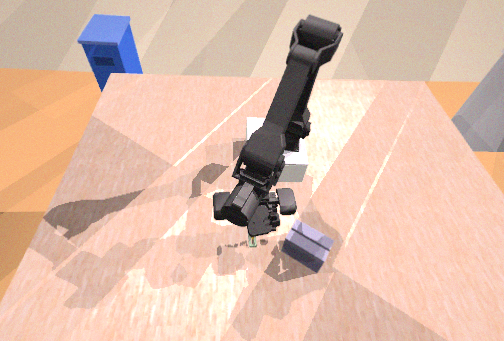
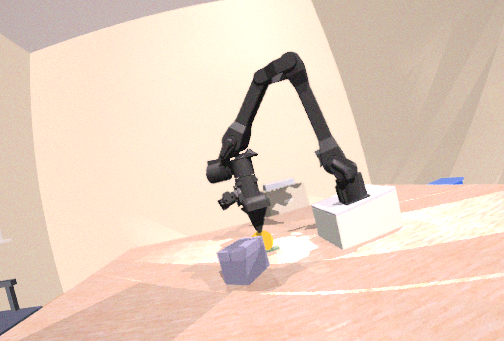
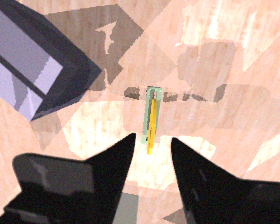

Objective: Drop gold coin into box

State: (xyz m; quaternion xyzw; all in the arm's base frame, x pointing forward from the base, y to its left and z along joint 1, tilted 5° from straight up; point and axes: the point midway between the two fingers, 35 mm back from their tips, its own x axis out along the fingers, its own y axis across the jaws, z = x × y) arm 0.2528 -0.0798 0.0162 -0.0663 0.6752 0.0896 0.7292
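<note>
The gold coin lies 30 mm below my gripper tip.
</note>
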